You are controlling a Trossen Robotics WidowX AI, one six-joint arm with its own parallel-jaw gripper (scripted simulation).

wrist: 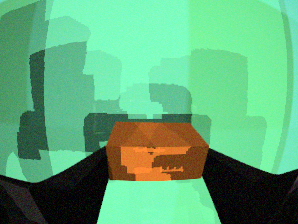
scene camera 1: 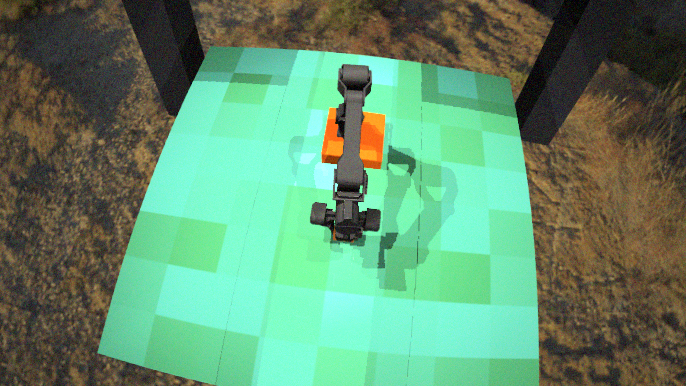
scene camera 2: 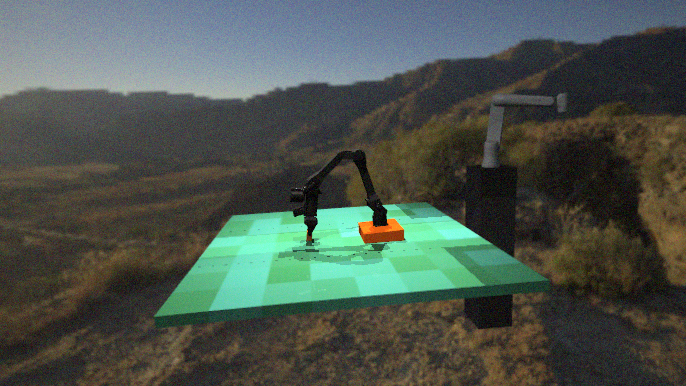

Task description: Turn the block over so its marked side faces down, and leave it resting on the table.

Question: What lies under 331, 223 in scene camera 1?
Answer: The gripper.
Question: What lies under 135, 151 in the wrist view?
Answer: An orange block.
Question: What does the gripper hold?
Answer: An orange block.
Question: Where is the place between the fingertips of the gripper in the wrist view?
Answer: At 155, 153
